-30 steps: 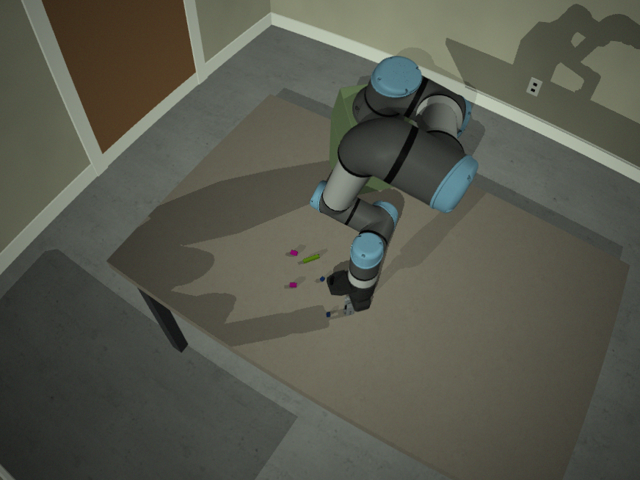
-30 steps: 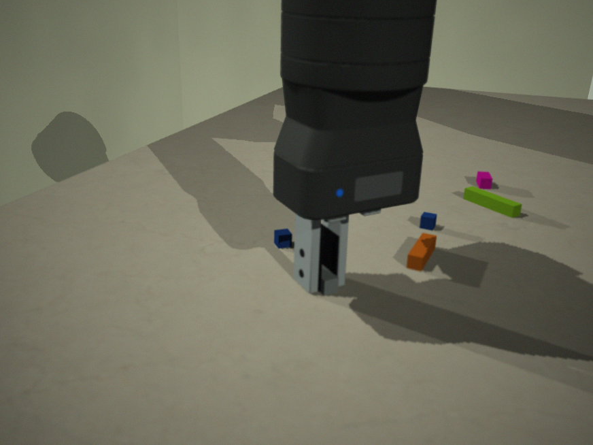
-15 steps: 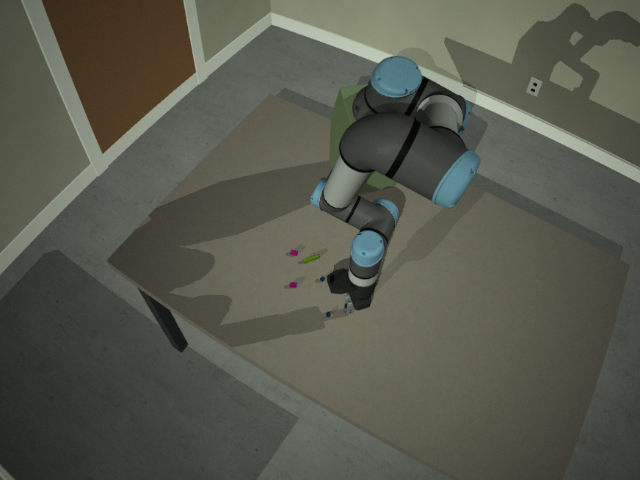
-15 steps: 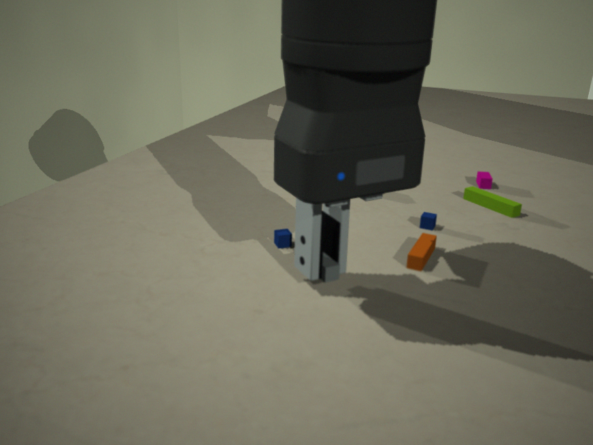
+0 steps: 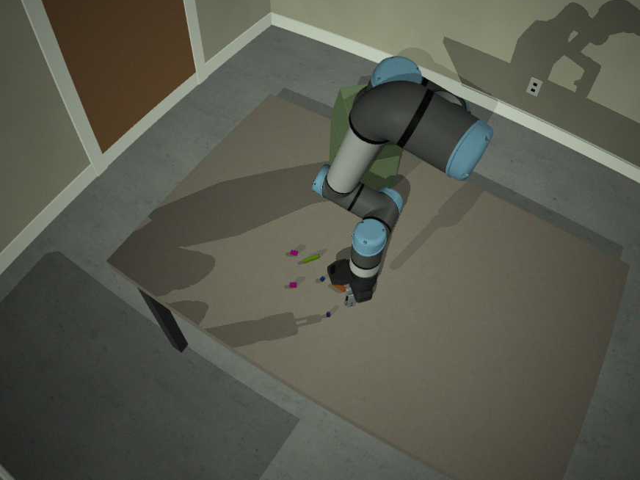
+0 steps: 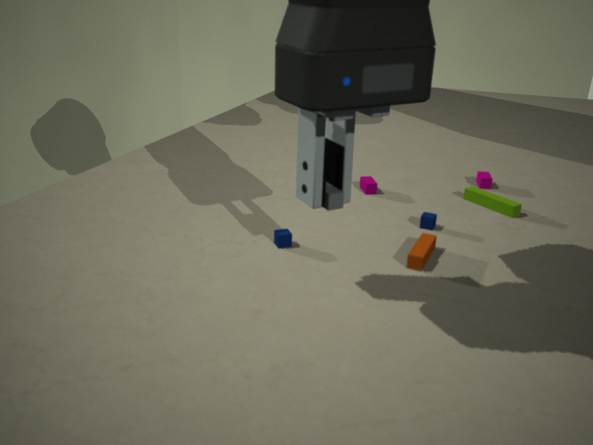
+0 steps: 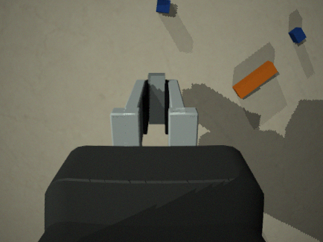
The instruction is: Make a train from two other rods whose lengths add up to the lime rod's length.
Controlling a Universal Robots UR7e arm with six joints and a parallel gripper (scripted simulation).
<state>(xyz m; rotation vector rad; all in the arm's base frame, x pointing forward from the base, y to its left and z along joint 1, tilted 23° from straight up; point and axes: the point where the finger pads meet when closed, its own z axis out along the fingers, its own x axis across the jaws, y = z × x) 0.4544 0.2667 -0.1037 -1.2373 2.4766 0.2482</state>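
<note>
Right now the orange rod is 7 cm to the right of my hand, 7 cm below it and 5 cm behind it. The rest, counted from my hand: lime rod (19 cm to the right, 7 cm below, 7 cm behind); then grey rod (1 cm below).
</note>
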